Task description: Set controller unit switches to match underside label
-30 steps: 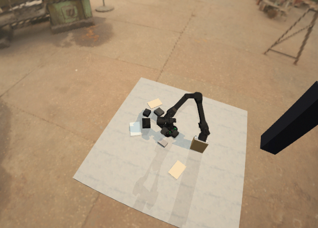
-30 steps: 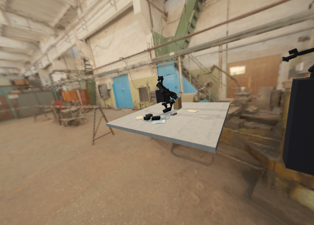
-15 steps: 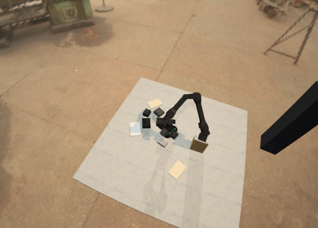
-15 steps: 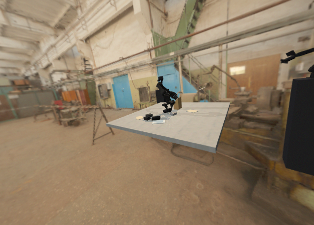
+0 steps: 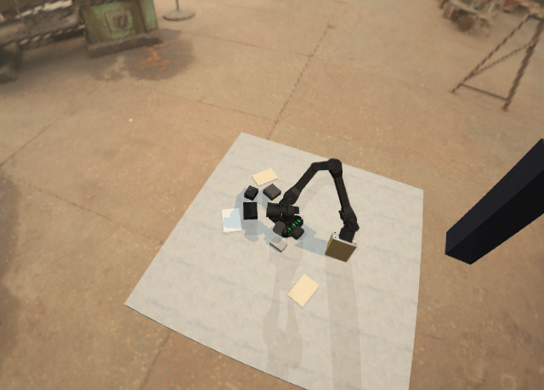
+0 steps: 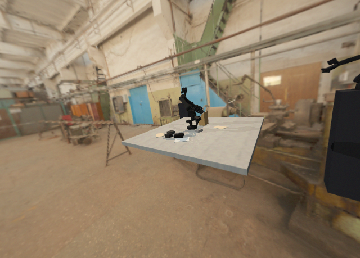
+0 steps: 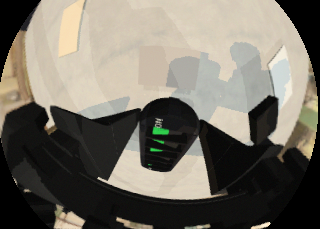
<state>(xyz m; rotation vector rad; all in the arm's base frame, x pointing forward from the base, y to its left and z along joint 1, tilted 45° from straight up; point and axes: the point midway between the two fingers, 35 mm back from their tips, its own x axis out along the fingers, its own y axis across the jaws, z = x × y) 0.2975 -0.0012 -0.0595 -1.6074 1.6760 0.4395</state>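
Right now my gripper tip is 6 cm to the right of the grey block and 4 cm above it. The rest, counted from my gripper tip: dark grey module (23 cm to the right, 18 cm ahead, 3 cm below); then white card (29 cm ahead, 5 cm below, 4 cm to the left); then black module (23 cm ahead, 6 cm to the right, 4 cm below).
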